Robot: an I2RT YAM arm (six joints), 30 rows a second.
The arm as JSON. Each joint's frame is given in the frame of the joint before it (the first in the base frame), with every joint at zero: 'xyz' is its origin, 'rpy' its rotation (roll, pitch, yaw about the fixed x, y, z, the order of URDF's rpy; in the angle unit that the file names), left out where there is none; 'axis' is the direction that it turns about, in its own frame. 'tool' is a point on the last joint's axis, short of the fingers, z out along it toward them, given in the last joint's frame.
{
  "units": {
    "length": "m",
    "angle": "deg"
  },
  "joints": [
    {
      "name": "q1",
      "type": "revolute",
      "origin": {
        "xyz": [
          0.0,
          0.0,
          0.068
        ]
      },
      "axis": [
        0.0,
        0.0,
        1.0
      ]
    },
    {
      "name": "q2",
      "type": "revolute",
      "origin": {
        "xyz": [
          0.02,
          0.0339,
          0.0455
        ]
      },
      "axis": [
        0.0,
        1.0,
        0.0
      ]
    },
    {
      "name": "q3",
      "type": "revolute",
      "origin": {
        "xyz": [
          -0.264,
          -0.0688,
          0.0
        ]
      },
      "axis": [
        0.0,
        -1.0,
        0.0
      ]
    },
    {
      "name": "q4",
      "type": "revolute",
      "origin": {
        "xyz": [
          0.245,
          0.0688,
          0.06
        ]
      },
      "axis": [
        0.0,
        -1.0,
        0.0
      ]
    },
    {
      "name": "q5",
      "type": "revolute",
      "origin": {
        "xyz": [
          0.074,
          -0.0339,
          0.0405
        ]
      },
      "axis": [
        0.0,
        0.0,
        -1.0
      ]
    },
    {
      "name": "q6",
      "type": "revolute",
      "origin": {
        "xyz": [
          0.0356,
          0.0,
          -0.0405
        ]
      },
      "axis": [
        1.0,
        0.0,
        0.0
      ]
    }
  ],
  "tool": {
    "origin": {
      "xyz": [
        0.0,
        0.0,
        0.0
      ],
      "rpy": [
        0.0,
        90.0,
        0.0
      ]
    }
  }
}
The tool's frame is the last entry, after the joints.
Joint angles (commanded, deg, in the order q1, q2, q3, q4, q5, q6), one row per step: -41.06, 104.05, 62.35, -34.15, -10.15, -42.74; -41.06, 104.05, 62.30, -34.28, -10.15, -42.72; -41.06, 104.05, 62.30, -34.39, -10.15, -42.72; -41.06, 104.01, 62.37, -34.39, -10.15, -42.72; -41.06, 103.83, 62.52, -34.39, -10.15, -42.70; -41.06, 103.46, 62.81, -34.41, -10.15, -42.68; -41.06, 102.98, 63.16, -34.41, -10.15, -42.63; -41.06, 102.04, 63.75, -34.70, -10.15, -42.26; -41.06, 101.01, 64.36, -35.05, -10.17, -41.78; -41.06, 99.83, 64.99, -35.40, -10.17, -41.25; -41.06, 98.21, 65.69, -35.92, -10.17, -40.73; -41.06, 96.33, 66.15, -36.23, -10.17, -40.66; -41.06, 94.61, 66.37, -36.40, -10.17, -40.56; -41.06, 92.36, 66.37, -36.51, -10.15, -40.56; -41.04, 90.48, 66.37, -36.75, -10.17, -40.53; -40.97, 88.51, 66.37, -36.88, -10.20, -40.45
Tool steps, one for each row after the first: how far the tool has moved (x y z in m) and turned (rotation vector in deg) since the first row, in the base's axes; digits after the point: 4 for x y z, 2 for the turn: -0.0003, 0.0003, -0.0003, 0.12, 0.14, -0.02; -0.0005, 0.0004, -0.0003, 0.20, 0.22, -0.02; -0.0003, 0.0003, 0.0002, 0.12, 0.14, -0.02; 0.0001, -0.0001, 0.0018, -0.09, -0.11, -0.04; 0.0007, -0.0006, 0.0051, -0.50, -0.60, -0.06; 0.0015, -0.0013, 0.0093, -1.03, -1.23, -0.10; 0.0022, -0.0019, 0.0170, -1.73, -2.18, -0.46; 0.0026, -0.0023, 0.0253, -2.40, -3.19, -0.90; 0.0028, -0.0024, 0.0346, -3.18, -4.33, -1.40; 0.0023, -0.0020, 0.0466, -4.16, -5.73, -1.88; 0.0008, -0.0007, 0.0590, -5.44, -7.29, -1.93; -0.0011, 0.0010, 0.0694, -6.55, -8.65, -2.02; -0.0044, 0.0038, 0.0814, -7.94, -10.28, -2.01; -0.0076, 0.0068, 0.0913, -8.97, -11.55, -2.00; -0.0108, 0.0101, 0.1015, -10.09, -12.99, -1.98
